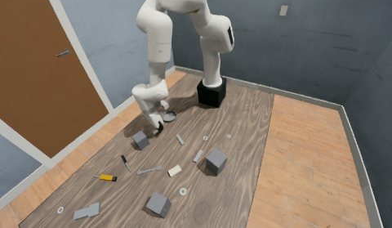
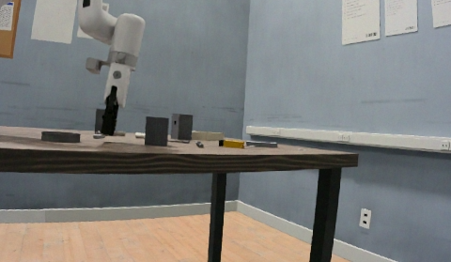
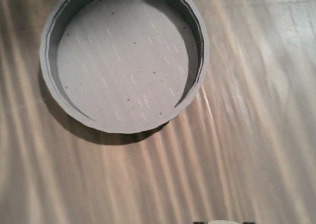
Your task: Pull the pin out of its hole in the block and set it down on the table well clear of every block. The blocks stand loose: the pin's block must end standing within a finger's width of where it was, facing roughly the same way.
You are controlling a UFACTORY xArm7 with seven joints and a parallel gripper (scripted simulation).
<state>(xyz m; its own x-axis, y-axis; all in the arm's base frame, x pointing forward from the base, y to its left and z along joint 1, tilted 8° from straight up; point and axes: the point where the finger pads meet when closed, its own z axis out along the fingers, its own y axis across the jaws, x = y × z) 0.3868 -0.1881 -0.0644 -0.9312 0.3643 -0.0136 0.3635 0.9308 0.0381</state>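
The grey block is 11 cm ahead of my hand and 4 cm to the right of it. The rest, counted from my hand: round dish: 12 cm behind, 1 cm to the right, 3 cm below; short bar: 1 cm ahead, 14 cm to the left, 3 cm below; cream pin: 1 cm ahead, 2 cm below.
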